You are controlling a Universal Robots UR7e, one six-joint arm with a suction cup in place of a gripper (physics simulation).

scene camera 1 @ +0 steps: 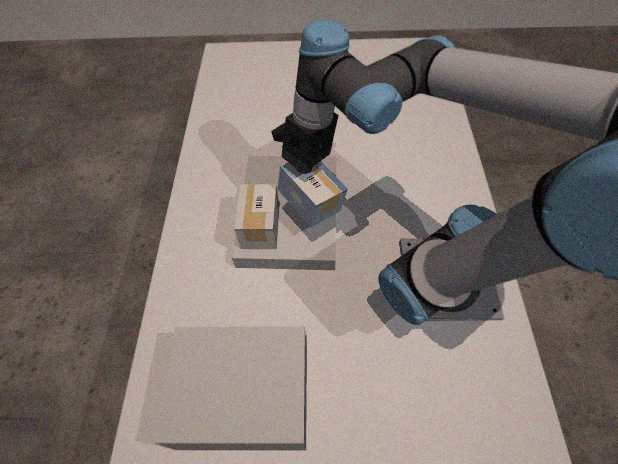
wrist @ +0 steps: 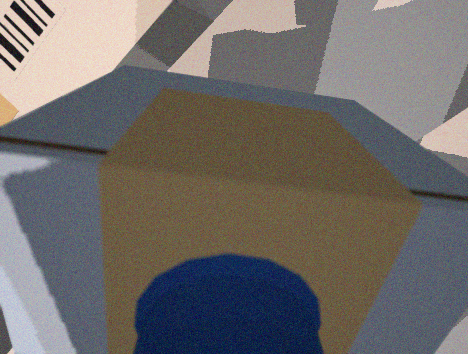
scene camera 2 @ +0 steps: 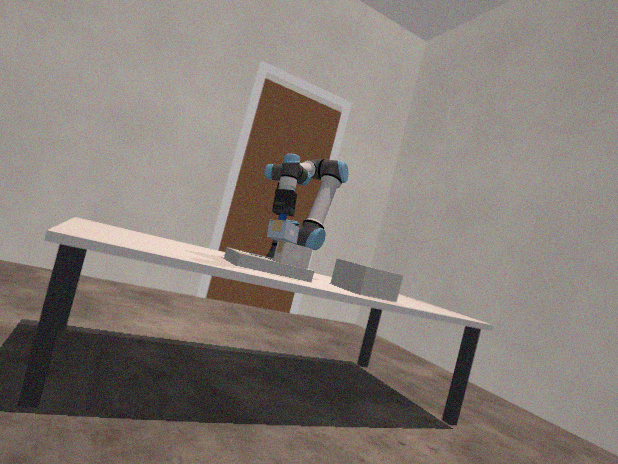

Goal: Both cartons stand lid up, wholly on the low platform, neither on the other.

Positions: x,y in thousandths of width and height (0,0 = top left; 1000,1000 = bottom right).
My suction cup (wrist: 488,838) carries a carton (wrist: 249,516); nothing else touches it. A carton (scene camera 1: 415,486) rests on a low grey platform (scene camera 2: 389,557).
The low grey platform is seen too in the wrist view (wrist: 856,191).
